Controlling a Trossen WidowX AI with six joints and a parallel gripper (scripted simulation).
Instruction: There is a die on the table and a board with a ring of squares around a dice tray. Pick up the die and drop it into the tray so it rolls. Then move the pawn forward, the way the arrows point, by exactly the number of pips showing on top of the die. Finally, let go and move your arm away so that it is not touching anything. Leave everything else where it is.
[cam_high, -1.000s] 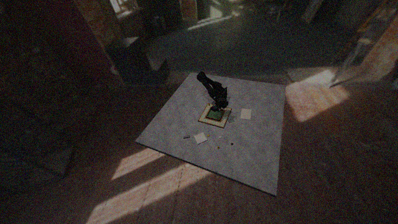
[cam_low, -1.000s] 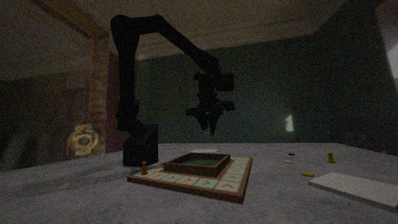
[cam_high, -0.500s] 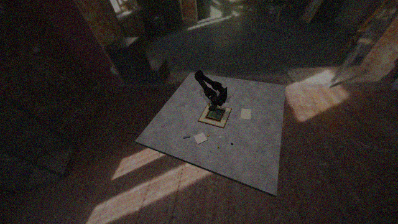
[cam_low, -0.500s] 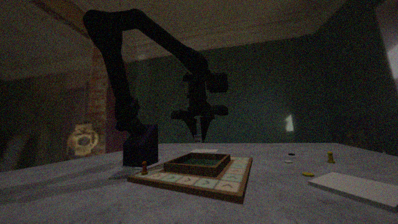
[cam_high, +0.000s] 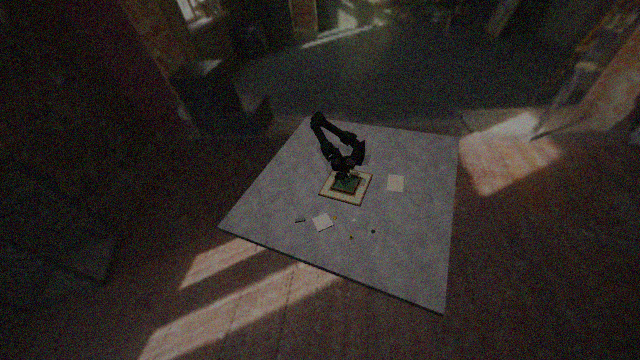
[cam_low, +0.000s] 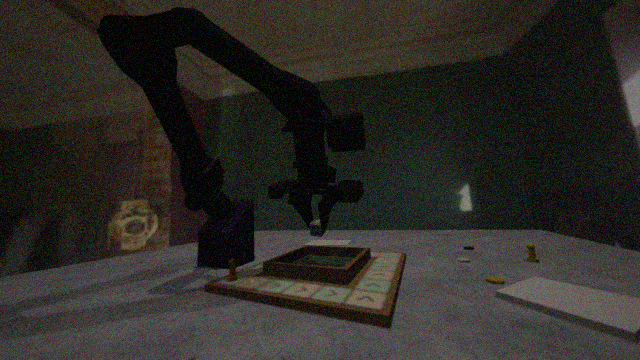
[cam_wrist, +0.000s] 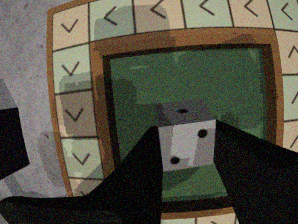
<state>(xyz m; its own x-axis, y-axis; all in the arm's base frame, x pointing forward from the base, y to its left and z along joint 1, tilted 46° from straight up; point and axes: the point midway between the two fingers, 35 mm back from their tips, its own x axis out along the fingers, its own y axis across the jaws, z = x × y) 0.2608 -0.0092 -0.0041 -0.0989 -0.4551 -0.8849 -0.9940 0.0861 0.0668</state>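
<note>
My gripper tip is now 1 cm short of the green dice tray, 2 cm to the left of it and 7 cm above it. Also, from my gripper tip: white card: 9 cm behind, 29 cm to the left, 8 cm below; then grey die: right at my gripper tip; then yellow pawn: 39 cm ahead, 13 cm to the left, 6 cm below.
</note>
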